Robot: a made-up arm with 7 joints.
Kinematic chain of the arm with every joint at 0, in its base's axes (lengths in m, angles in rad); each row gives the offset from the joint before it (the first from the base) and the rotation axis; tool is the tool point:
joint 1: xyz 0 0 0.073 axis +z
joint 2: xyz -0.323 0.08 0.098 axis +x
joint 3: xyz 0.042 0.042 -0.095 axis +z
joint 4: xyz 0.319 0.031 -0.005 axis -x
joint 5: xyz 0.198 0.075 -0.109 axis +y
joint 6: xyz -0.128 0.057 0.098 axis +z
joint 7: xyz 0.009 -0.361 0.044 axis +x
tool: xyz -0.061 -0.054 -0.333
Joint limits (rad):
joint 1: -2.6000..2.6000
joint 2: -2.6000..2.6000
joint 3: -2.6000..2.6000
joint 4: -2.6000..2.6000
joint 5: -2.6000..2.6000
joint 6: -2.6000..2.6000
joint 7: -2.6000..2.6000
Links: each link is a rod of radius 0.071 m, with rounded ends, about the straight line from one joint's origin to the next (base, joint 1, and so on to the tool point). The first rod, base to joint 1, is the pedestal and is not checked.
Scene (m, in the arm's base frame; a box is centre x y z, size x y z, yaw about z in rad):
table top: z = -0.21
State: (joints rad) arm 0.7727 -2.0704 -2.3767 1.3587 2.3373 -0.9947 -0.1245
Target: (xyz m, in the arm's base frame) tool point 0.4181 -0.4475 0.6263
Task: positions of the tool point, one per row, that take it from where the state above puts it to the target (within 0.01 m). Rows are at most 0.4 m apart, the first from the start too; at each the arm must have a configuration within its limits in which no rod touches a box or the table.
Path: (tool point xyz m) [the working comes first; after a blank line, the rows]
Joints at the target: 1.1125 -1.0984 -2.1426 1.8509 2.0111 -1.4839 -0.0710
Straight joint move there: clear.

1: -0.4689 -0.1684 0.9631
2: -0.1496 -0.3088 0.9749
3: 0.1651 -0.4072 0.8559
4: 0.4181 -0.4475 0.6263

